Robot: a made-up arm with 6 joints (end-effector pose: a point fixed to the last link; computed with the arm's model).
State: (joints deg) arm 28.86 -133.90 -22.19 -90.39 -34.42 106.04
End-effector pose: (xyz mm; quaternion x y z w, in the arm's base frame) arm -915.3 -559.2 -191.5 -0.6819 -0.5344 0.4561 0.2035
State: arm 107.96 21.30 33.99 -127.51 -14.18 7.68
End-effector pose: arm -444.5 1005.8 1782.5 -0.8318 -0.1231 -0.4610 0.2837
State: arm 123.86 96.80 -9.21 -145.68 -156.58 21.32
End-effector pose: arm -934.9 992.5 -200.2 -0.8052 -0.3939 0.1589 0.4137
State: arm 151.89 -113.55 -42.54 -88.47 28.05 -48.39
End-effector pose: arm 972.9 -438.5 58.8 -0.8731 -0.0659 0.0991 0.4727
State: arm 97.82 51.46 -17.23 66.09 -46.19 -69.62
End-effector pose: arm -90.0 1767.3 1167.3 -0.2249 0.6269 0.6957 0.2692
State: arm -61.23 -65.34 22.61 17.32 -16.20 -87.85
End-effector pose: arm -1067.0 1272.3 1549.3 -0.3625 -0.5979 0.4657 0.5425
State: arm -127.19 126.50 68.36 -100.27 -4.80 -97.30
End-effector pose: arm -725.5 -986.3 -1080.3 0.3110 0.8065 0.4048 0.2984
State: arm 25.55 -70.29 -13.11 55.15 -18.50 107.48
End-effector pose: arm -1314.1 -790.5 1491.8 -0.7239 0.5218 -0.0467 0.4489
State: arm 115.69 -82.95 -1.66 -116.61 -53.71 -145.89
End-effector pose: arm 490.3 -1179.4 1015.0 -0.4098 -0.8266 0.2355 0.3056
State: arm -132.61 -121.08 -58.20 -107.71 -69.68 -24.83
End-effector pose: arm 653.7 679.0 -150.0 0.0187 -0.4837 0.4821 0.7303
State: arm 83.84 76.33 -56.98 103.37 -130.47 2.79
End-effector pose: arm 119.9 1497.6 235.7 0.7482 -0.5018 0.4307 0.0539
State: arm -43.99 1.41 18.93 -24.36 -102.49 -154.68
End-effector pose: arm 135.0 -546.9 2125.9 0.5812 -0.5424 -0.5345 0.2868
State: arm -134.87 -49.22 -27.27 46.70 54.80 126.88
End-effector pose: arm 506.1 865.2 1853.7 0.0176 -0.8877 0.4180 0.1923
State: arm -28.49 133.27 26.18 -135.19 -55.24 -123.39
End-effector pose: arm 822.2 -203.1 -1036.0 -0.0756 0.4738 0.8098 0.3377
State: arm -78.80 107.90 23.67 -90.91 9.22 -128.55
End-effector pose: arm 246.4 -1225.9 -528.3 0.2111 0.7375 0.6264 0.1381
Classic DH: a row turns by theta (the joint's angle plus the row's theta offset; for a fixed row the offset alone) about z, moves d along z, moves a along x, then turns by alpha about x. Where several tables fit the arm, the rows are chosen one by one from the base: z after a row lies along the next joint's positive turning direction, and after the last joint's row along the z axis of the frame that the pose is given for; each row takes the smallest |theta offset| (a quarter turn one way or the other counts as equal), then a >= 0, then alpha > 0; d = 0 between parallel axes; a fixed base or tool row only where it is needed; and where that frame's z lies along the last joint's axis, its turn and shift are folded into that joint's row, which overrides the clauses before.
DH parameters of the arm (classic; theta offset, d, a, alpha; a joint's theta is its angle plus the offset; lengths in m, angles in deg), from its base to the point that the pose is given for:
base (fixed): 68.55 0 0.0301 0
joint 1: -68.55 0.433 -0.014 -90
joint 2: -89.97 0 1.648 180
joint 3: 0.03 0.029 0 -90
joint 4: 0 -0.455 0.002 90
joint 5: 0 0.315 0.016 -90
joint 6: -90 0.033 0.014 -90
tool (fixed): 180 0.021 0 0

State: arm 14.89 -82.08 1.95 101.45 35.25 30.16
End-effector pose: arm -1847.2 -414.2 1094.9 -0.8765 0.1135 -0.1753 0.4339
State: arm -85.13 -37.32 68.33 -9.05 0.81 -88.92
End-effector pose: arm -441.0 1072.5 2163.7 -0.5065 -0.4742 0.6201 0.3662
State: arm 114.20 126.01 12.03 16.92 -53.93 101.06
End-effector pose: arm -231.6 1288.3 -1005.1 0.2769 -0.5220 0.2004 0.7815
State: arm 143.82 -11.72 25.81 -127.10 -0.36 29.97
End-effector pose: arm -190.7 17.7 2083.0 -0.7282 -0.1315 -0.4485 0.5013
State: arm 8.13 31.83 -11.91 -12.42 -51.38 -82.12
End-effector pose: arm 1194.4 -172.1 1499.0 0.7599 0.0794 0.0164 0.6449
